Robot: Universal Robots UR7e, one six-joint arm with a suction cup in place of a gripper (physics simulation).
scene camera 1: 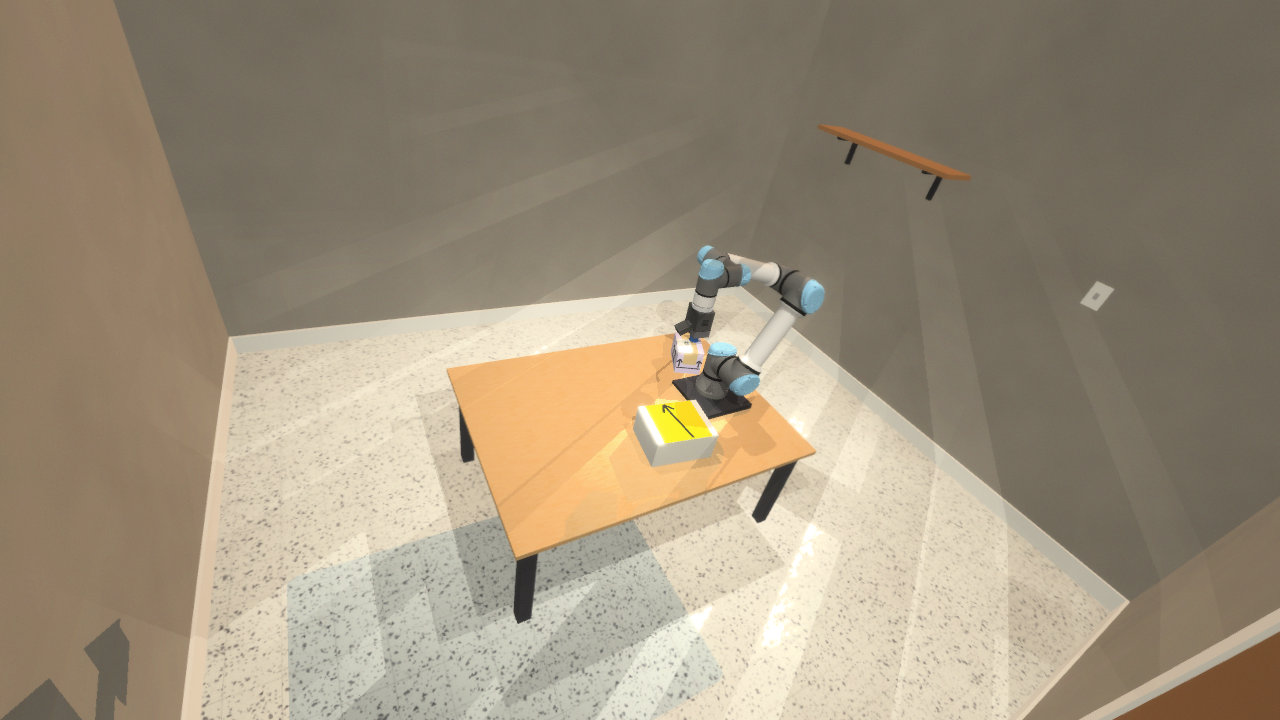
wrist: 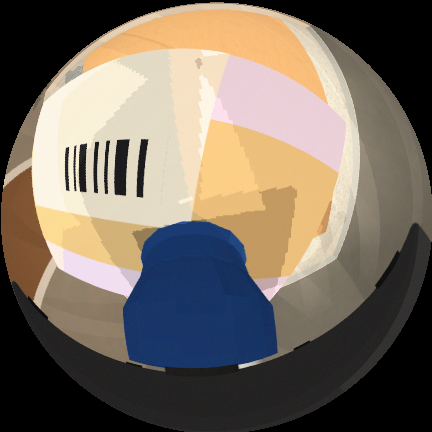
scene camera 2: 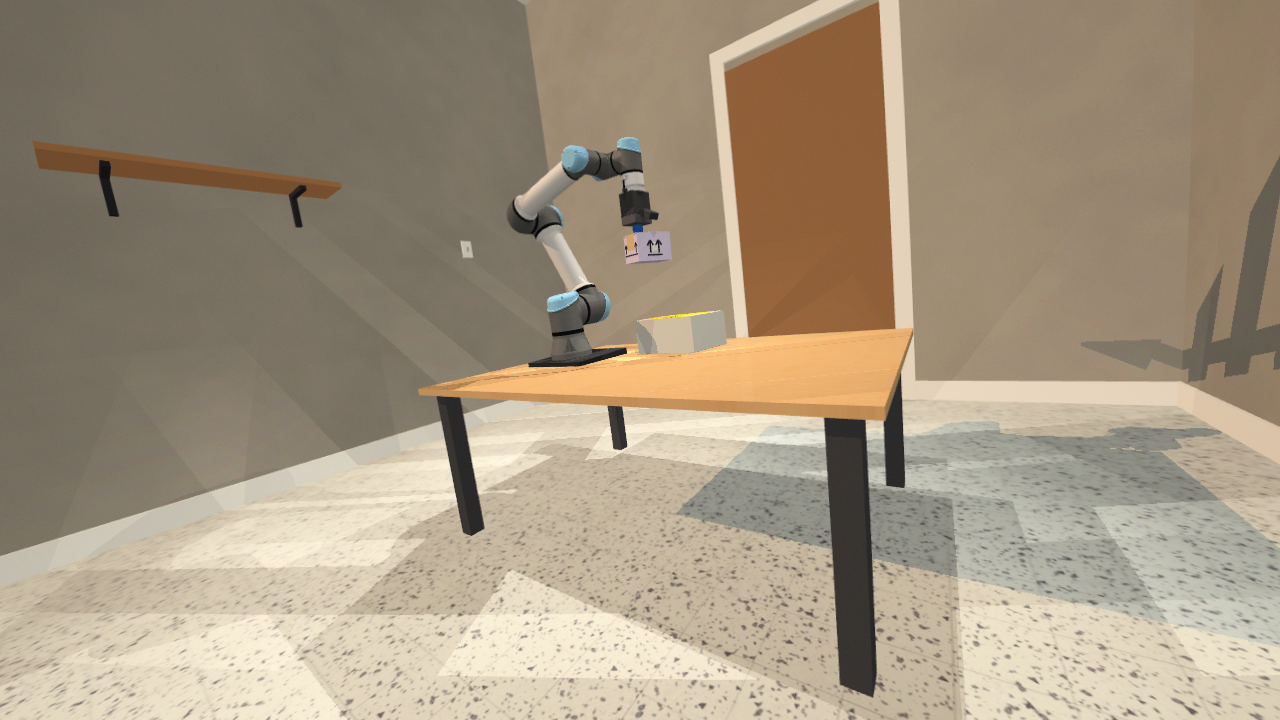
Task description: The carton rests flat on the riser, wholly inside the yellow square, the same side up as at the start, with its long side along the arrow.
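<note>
The carton (scene camera 1: pixel 688 358) (scene camera 2: pixel 648 248) (wrist: pixel 270 145) is pale lilac with tan tape, a white barcode label on top and double up-arrows on its sides. It hangs in the air, level and arrows up, above the table. My suction gripper (scene camera 1: pixel 693 339) (scene camera 2: pixel 637 229) (wrist: pixel 194 240) is on the carton's top face, its blue cup touching the tape. The riser (scene camera 1: pixel 682 451) (scene camera 2: pixel 666 336) is a white block on the table. The yellow square (scene camera 1: pixel 662 431) with a black arrow (scene camera 1: pixel 678 420) covers much of its top. The carton is apart from the riser, behind it in scene camera 1.
The wooden table (scene camera 1: pixel 554 429) (scene camera 2: pixel 760 380) carries the riser and the arm's black base plate (scene camera 1: pixel 727 405) (scene camera 2: pixel 578 359). The arm's base stands close beside the riser and the carton. A wall shelf (scene camera 1: pixel 895 152) (scene camera 2: pixel 187 170) is mounted high on the wall, away from the table.
</note>
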